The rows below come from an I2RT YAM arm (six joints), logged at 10 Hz.
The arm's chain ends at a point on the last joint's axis. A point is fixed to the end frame.
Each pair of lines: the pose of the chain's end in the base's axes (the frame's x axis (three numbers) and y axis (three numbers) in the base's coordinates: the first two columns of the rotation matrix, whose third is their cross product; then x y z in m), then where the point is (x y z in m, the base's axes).
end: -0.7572, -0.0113, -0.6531, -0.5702, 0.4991, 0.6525, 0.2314, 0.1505, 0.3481
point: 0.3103 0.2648 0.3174
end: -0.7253, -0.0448, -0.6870, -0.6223, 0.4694, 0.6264, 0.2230, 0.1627, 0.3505
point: 0.2978 0.2807 0.3236
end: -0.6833, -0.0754, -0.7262, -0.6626, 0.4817, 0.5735, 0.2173, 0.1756, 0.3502
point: 0.2923 0.2936 0.3238
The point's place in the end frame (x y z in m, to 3 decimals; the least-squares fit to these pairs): -0.041 -0.008 0.136
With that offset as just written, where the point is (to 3 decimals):
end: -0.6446, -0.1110, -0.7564, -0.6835, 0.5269, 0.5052, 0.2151, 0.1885, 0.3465
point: 0.294 0.303 0.317
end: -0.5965, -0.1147, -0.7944, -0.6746, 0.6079, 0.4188, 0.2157, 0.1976, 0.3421
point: 0.305 0.304 0.311
